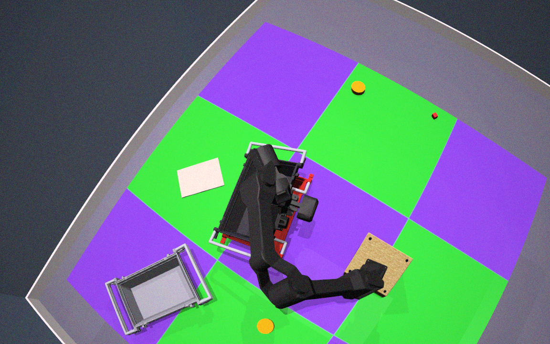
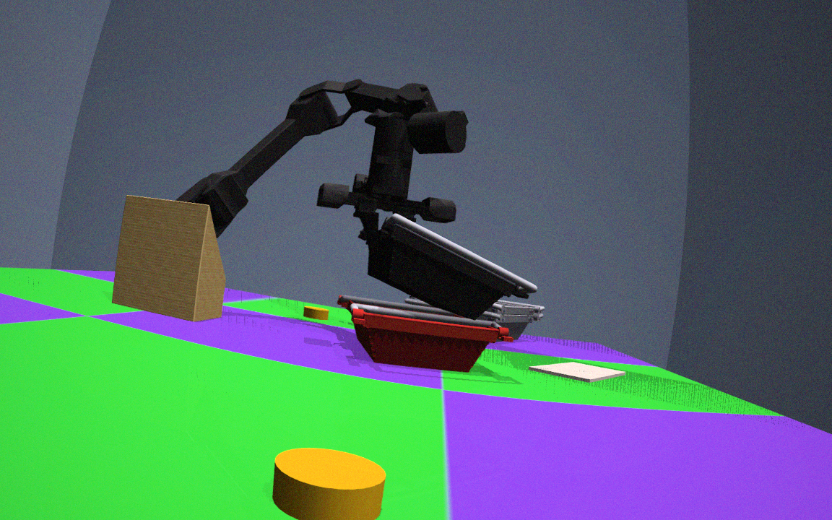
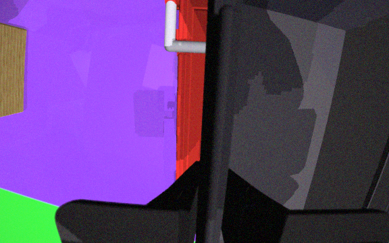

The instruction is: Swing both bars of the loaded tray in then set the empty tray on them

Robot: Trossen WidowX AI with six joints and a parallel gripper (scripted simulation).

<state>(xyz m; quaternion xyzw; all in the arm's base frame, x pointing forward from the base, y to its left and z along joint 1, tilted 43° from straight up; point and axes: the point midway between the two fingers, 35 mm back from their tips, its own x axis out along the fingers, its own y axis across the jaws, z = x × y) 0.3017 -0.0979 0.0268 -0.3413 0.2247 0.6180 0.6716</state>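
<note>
My gripper tip is 70 mm short of the black tray, 10 mm to the right of it and 10 mm below it. Round my gripper tip: white card (320 mm ahead, 110 mm below); small red cube (320 mm behind, 550 mm to the right, 110 mm below).
</note>
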